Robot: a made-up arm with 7 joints. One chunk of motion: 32 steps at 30 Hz.
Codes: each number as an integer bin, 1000 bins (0 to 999) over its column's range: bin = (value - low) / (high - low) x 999, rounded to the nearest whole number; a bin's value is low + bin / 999 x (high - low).
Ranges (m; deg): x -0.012..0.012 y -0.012..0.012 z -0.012..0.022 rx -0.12..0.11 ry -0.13..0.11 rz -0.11..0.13
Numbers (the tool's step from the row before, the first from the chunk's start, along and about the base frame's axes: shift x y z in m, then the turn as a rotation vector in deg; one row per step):
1: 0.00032 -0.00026 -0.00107 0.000 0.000 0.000
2: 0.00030 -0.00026 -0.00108 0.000 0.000 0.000
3: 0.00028 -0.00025 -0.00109 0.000 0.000 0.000
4: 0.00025 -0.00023 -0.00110 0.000 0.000 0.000
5: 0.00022 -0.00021 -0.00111 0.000 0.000 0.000
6: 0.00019 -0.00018 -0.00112 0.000 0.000 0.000
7: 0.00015 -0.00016 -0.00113 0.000 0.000 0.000
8: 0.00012 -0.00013 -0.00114 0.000 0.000 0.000
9: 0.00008 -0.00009 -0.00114 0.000 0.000 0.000
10: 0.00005 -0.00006 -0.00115 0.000 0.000 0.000
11: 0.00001 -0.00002 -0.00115 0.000 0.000 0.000
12: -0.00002 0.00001 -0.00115 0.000 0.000 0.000
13: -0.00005 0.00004 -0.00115 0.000 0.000 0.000
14: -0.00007 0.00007 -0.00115 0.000 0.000 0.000
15: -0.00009 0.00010 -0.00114 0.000 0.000 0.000
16: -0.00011 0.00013 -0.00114 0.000 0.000 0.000
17: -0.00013 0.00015 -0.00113 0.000 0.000 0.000
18: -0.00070 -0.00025 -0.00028 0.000 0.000 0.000
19: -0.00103 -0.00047 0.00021 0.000 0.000 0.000
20: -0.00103 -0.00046 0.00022 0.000 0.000 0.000
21: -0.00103 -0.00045 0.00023 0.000 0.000 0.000
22: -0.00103 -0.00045 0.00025 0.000 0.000 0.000
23: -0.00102 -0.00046 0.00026 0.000 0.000 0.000
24: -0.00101 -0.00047 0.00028 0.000 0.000 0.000
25: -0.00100 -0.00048 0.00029 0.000 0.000 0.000
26: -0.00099 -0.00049 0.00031 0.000 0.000 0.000
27: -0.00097 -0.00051 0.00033 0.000 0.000 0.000
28: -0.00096 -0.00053 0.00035 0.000 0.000 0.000
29: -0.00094 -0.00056 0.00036 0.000 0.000 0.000
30: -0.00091 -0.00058 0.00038 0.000 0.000 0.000
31: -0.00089 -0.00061 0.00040 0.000 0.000 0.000
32: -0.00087 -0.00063 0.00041 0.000 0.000 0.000
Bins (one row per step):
1: 513 489 321 521 541 458
2: 512 489 321 521 541 458
3: 511 489 321 521 541 458
4: 510 490 320 521 541 458
5: 509 491 320 521 541 458
6: 507 492 320 521 541 458
7: 506 493 319 521 541 458
8: 504 494 319 521 541 458
9: 503 496 319 521 541 458
10: 502 497 319 521 541 458
11: 500 499 319 521 541 458
12: 499 500 319 521 541 458
13: 497 501 319 521 541 458
14: 497 502 319 521 541 458
15: 496 504 319 521 541 458
16: 495 505 319 521 541 458
17: 494 506 319 521 541 458
18: 470 489 344 521 541 458
19: 457 480 359 521 541 458
20: 457 480 359 521 541 458
21: 457 481 359 521 541 458
22: 457 481 360 521 541 458
23: 457 480 360 521 541 458
24: 457 480 361 521 541 458
25: 458 480 361 521 541 458
26: 458 479 362 521 541 458
27: 459 478 362 521 541 458
28: 460 477 363 521 541 458
29: 460 476 363 521 541 458
30: 462 475 364 521 541 458
31: 462 474 364 521 541 458
32: 463 473 365 521 541 458

